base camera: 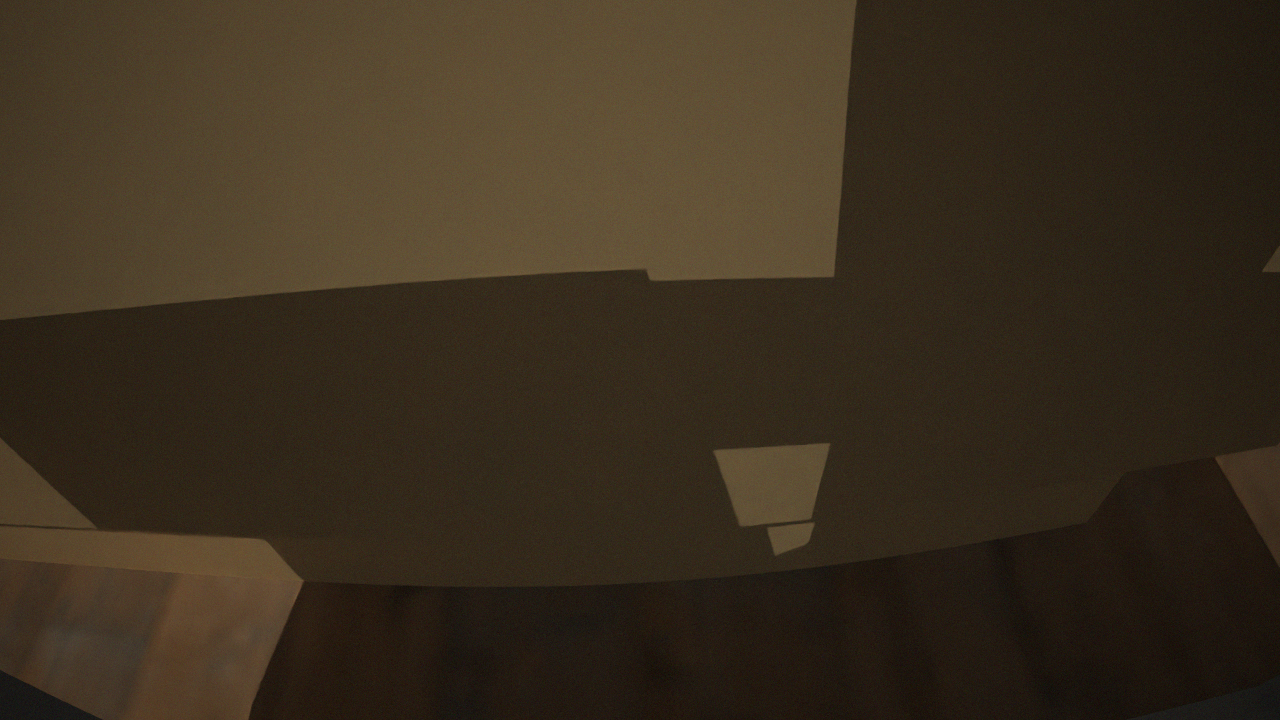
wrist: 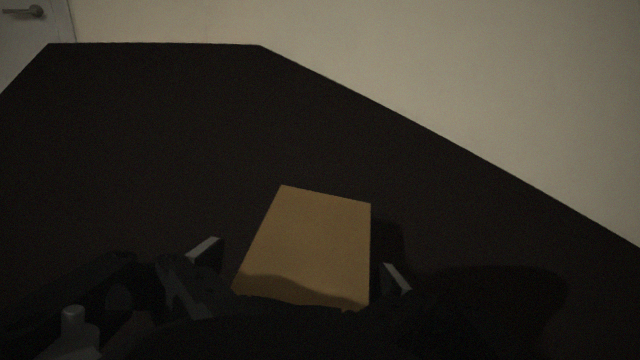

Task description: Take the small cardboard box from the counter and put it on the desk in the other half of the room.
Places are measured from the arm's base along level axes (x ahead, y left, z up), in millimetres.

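Pixels of known places: gripper, fingertip midpoint: (wrist: 299, 267).
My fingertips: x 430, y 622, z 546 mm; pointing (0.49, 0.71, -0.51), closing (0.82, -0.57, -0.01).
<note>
For each thing: its top centre in the pictures, then the offset to it from my fingertips. "pt": a spot on its surface instead. Level surfaces: height alone.
- small cardboard box, top centre: (wrist: 313, 242) dx +6, dy +0, dz +18 mm
- dark counter, surface height: dz -32 mm
- door with a handle, surface spot: (wrist: 34, 11) pt dx -435, dy +1638, dz -16 mm
- wooden floor, surface height: dz -942 mm
The small cardboard box (wrist: 320, 235) is plain tan and lies on the dark counter (wrist: 165, 130) in the wrist view, low and near the middle. My gripper (wrist: 299, 267) is open, with one fingertip to the left of the box and one to the right. Dark gaps show between the box and each fingertip. The near end of the box is shaded and partly hidden behind the dark gripper body, so I cannot tell how far down the fingers reach beside it. The desk does not show in either view.
A pale wall (wrist: 475, 75) runs along the counter's right and far edges. A door with a handle (wrist: 34, 11) is at the top left of the wrist view. In the base view, a shadowed beige upright surface (base camera: 447, 402) stands close ahead above the wooden floor (base camera: 581, 644).
</note>
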